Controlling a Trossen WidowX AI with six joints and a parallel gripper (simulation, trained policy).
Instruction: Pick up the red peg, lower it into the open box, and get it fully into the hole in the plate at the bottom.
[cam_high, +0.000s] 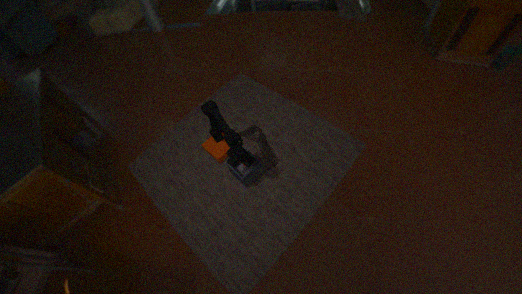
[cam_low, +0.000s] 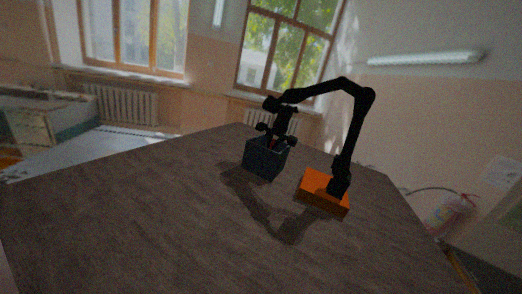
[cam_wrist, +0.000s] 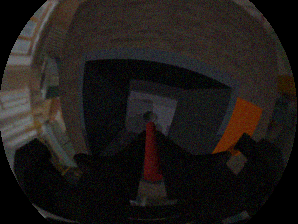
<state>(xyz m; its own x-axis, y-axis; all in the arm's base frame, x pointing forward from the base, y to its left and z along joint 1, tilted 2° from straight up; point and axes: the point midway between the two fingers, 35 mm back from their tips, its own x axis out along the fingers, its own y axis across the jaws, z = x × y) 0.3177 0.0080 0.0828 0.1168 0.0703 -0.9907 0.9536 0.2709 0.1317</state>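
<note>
Right now the red peg is 2 cm above my gripper tip. Round my gripper tip: pale plate: 6 cm below, 1 cm ahead.
</note>
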